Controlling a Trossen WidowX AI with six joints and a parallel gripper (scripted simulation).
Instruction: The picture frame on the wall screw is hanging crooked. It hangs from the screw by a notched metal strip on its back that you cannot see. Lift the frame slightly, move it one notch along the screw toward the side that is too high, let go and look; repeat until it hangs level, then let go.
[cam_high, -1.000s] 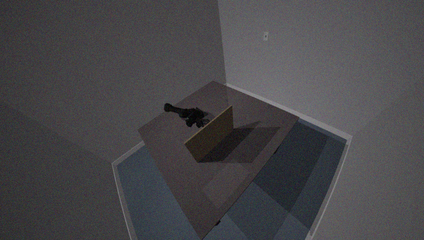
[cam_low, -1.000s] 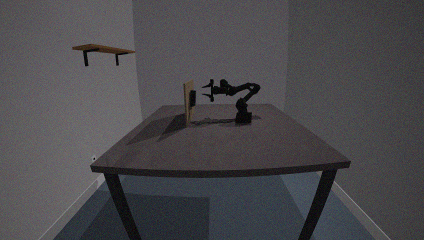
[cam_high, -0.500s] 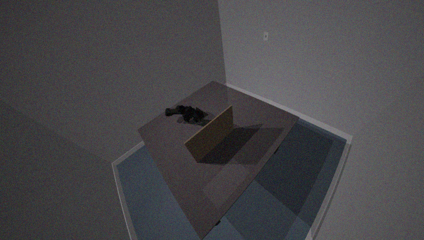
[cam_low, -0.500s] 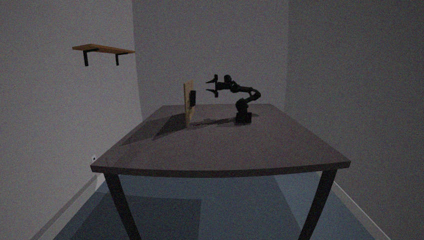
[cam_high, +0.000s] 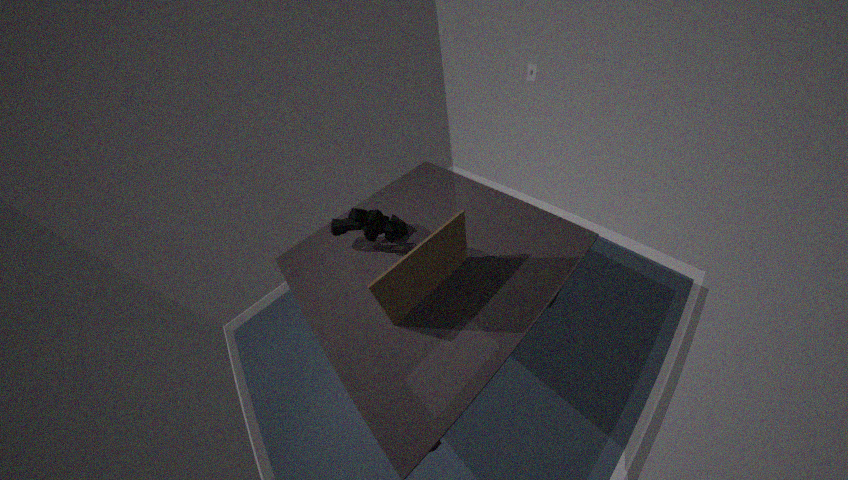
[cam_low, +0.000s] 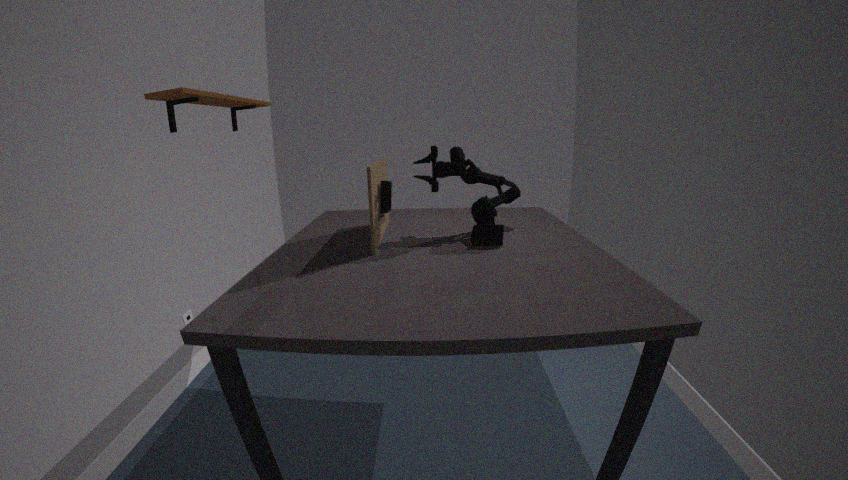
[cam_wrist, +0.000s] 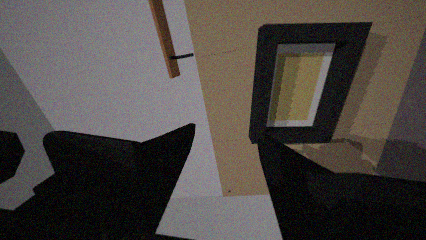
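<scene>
The picture frame is 130 mm ahead of my gripper tip and 110 mm below it. The rest, counted from my gripper tip: tan wall board 140 mm ahead, 120 mm below, 10 mm to the left.
</scene>
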